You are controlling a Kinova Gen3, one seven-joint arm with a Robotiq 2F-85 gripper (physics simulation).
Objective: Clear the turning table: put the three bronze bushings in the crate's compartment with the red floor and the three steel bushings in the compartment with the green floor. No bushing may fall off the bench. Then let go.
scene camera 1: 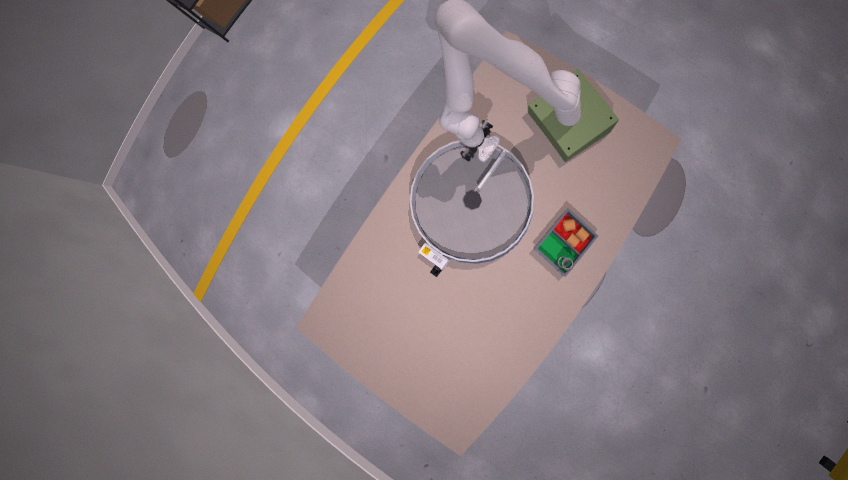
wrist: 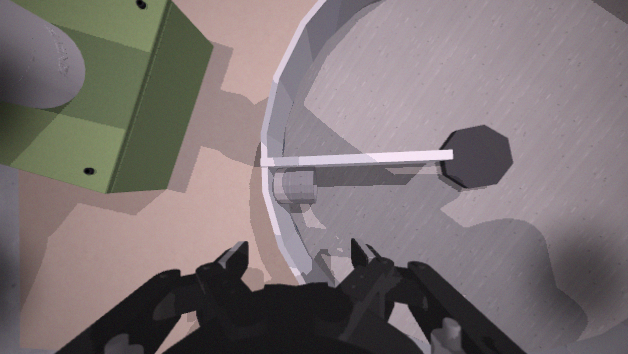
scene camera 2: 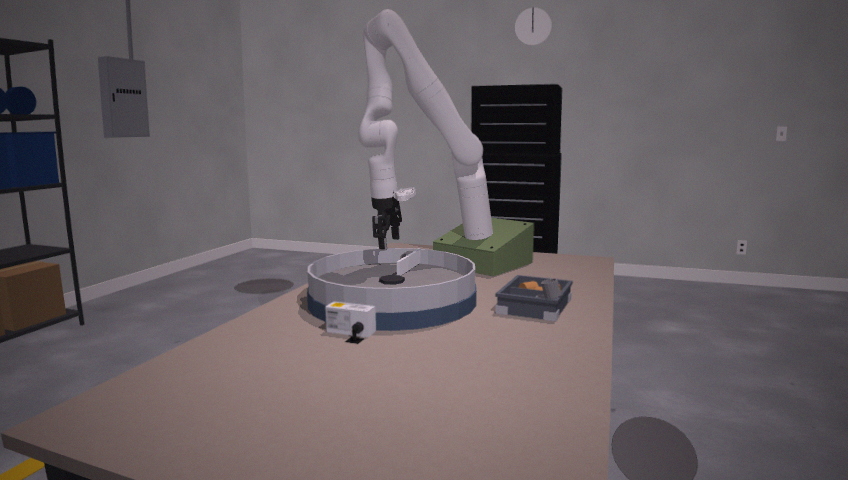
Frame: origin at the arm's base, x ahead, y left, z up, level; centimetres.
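Seen in the pictures: gripper, fingertip midpoint: (wrist: 300,250) (scene camera 2: 390,244); arm's base, origin of the base link: (scene camera 1: 568,113) (wrist: 34,64) (scene camera 2: 478,234).
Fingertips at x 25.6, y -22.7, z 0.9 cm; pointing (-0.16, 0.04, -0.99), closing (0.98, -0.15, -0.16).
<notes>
Pixels of each thing's middle, then the offset from my fingertips to it. "spot": a spot on its surface instead.
- steel bushing, body centre: (wrist: 297,185) (scene camera 1: 495,153) dx -0.2, dy +5.4, dz -3.8 cm
- divider bar, surface spot: (wrist: 357,158) (scene camera 2: 408,255) (scene camera 1: 491,169) spot: dx +6.1, dy +7.0, dz -1.5 cm
- crate, body centre: (scene camera 2: 535,296) (scene camera 1: 565,242) dx +15.5, dy +41.3, dz -8.5 cm
- Steel, body centre: (scene camera 2: 551,288) (scene camera 1: 567,264) dx +22.3, dy +44.9, dz -4.4 cm
- dark hub, body centre: (wrist: 473,157) (scene camera 2: 392,279) (scene camera 1: 472,200) dx +18.0, dy +5.4, dz -5.3 cm
- white box, surface spot: (scene camera 2: 351,319) spot: dx +43.3, dy +3.3, dz -7.3 cm
My gripper (scene camera 1: 477,141) (scene camera 2: 389,240) (wrist: 300,250) is open and empty, above the rim of the turning table (scene camera 1: 493,231) (scene camera 2: 392,297) (wrist: 500,75). In the wrist view a steel bushing (wrist: 300,186) lies on its side on the turning table, in the corner between the divider bar (scene camera 1: 490,171) (scene camera 2: 408,261) (wrist: 357,158) and the rim wall, ahead of the fingertips. Three bronze bushings (scene camera 1: 569,224) (scene camera 2: 530,286) are in the red compartment of the crate (scene camera 1: 595,236) (scene camera 2: 526,306). Steel (scene camera 1: 565,262) (scene camera 2: 551,289) shows in the green compartment's outer corner; whether one bushing or two, I cannot tell.
The green base block (scene camera 1: 586,118) (scene camera 2: 487,255) (wrist: 170,100) stands beside the turning table. A dark hub (scene camera 1: 471,199) (scene camera 2: 391,279) (wrist: 480,157) is at its centre. A white box (scene camera 1: 433,255) (scene camera 2: 351,319) with a black knob is against its outer wall.
</notes>
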